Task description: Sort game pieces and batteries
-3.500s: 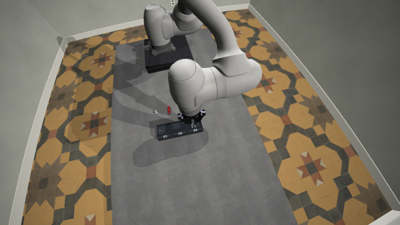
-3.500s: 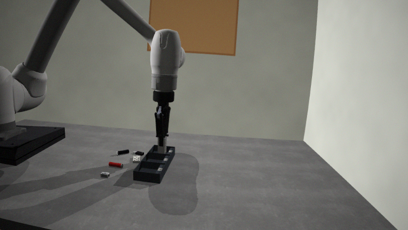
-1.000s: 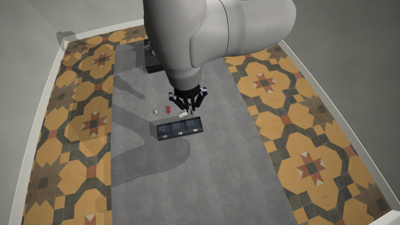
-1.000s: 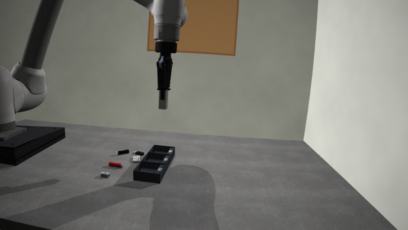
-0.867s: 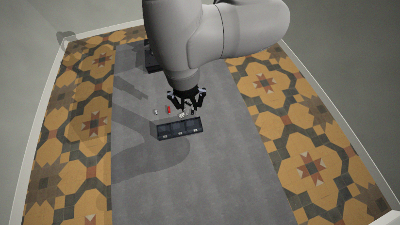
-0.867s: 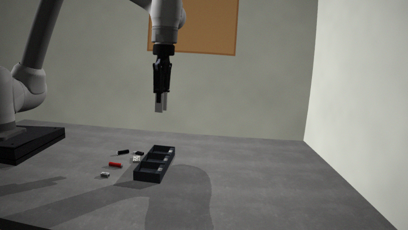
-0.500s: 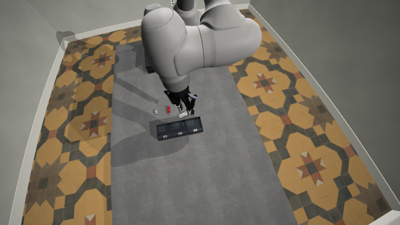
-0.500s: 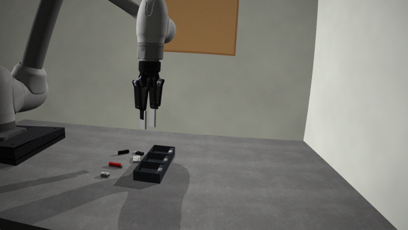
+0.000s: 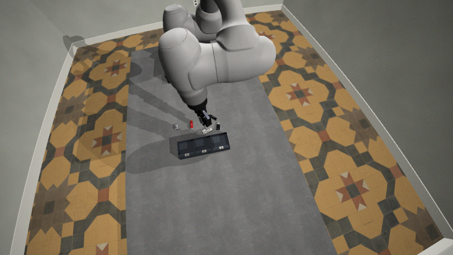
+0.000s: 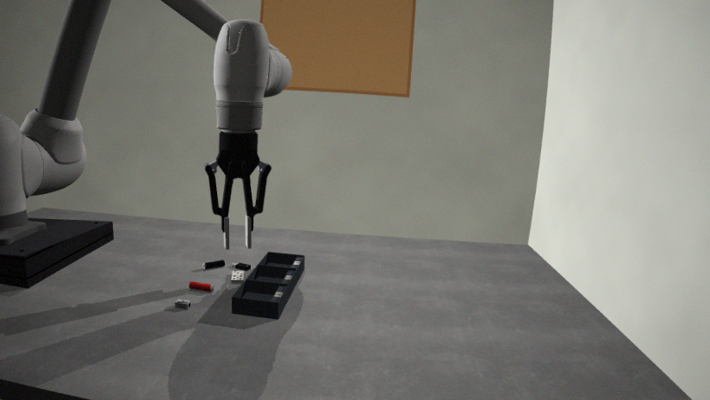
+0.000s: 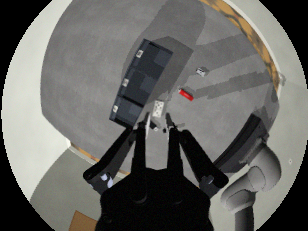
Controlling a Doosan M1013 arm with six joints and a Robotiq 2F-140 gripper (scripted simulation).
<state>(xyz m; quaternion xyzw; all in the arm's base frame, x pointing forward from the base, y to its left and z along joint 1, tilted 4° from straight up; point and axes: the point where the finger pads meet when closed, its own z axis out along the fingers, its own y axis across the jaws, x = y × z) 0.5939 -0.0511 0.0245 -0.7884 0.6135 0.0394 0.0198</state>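
Right now the white domino is 100 mm below my hand. The rest, counted from my hand: black three-compartment bin: 70 mm ahead, 50 mm to the right, 90 mm below; black battery: 60 mm behind, 60 mm to the left, 90 mm below; red battery: 60 mm behind, 70 mm to the right, 90 mm below.
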